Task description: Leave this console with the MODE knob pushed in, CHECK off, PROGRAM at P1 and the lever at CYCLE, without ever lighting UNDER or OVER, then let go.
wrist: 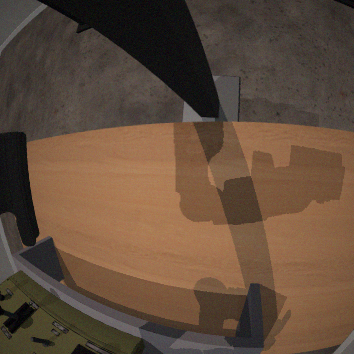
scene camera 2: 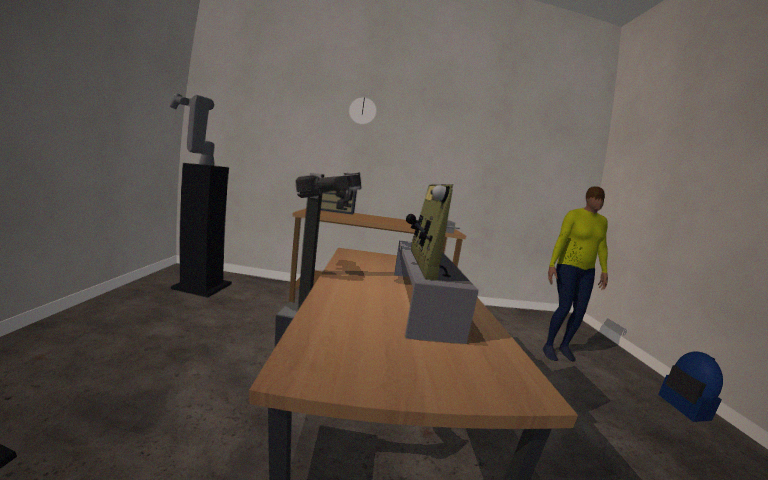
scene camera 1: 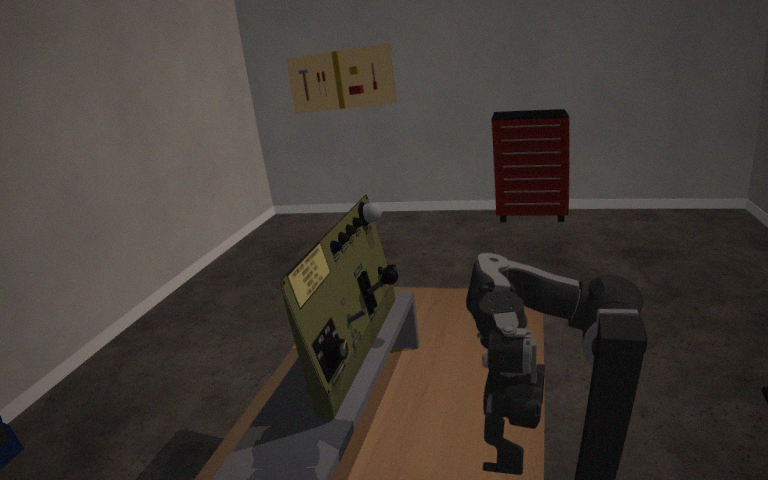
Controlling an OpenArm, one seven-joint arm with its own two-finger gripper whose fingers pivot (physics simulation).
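Observation:
The olive console panel (scene camera 1: 308,333) (scene camera 2: 433,249) (wrist: 65,322) leans on a grey stand (scene camera 1: 368,370) (scene camera 2: 440,311) (wrist: 100,312). A black rotary knob (scene camera 1: 340,348) sits over a dark plate with P labels; its pointer is unclear. A lever with a black ball (scene camera 1: 388,274) (scene camera 2: 411,218) sticks out of a dark slot. A small toggle (scene camera 1: 355,315) is between them. The row of lamps (scene camera 1: 343,237) looks dark. A white dome (scene camera 1: 371,212) (scene camera 2: 439,192) tops the panel. MODE and CHECK cannot be read. My gripper (scene camera 1: 501,465) is open, away from the panel; one finger (wrist: 20,200) shows in the wrist view.
The wooden table (scene camera 1: 430,396) (scene camera 2: 396,373) (wrist: 130,200) carries the stand. My arm's black post (scene camera 1: 611,396) (scene camera 2: 308,249) is at the table's edge, opposite the panel. A second bench (scene camera 2: 379,220), a person (scene camera 2: 582,243) and a red cabinet (scene camera 1: 531,164) are farther off.

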